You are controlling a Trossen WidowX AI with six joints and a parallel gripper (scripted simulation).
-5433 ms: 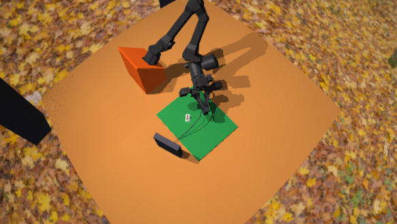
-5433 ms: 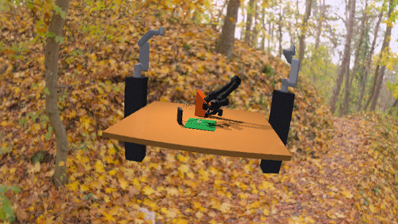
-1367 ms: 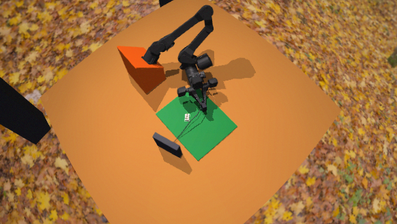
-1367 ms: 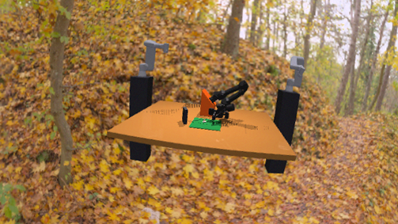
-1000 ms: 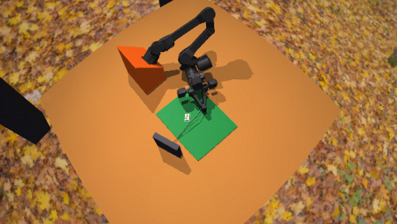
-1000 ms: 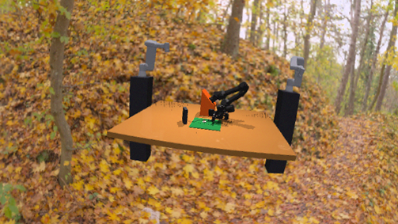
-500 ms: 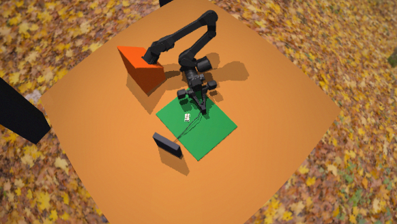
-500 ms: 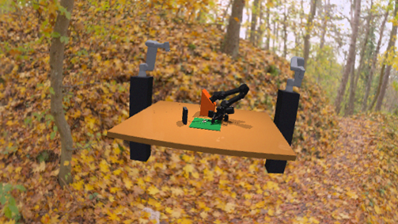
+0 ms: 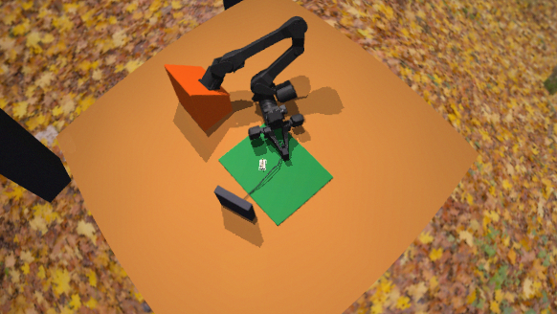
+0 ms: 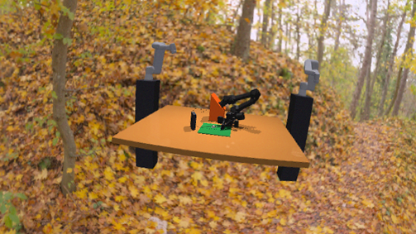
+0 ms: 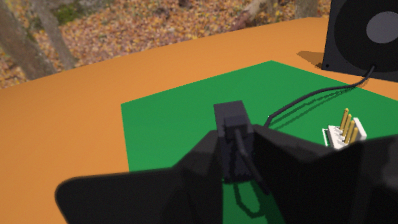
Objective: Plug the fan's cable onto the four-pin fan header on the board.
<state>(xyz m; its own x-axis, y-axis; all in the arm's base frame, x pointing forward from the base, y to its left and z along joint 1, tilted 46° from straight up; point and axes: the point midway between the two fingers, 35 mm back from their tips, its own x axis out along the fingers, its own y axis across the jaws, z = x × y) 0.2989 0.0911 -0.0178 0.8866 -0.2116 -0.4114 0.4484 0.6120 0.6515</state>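
My gripper tip is 1 cm above the dark plug. Also, from my gripper tip: green board: 6 cm to the right, 5 cm below, 1 cm ahead; white four-pin fan header: 8 cm to the right, 4 cm below, 3 cm behind; dark flat fan: 23 cm to the right, 2 cm ahead, 2 cm above.
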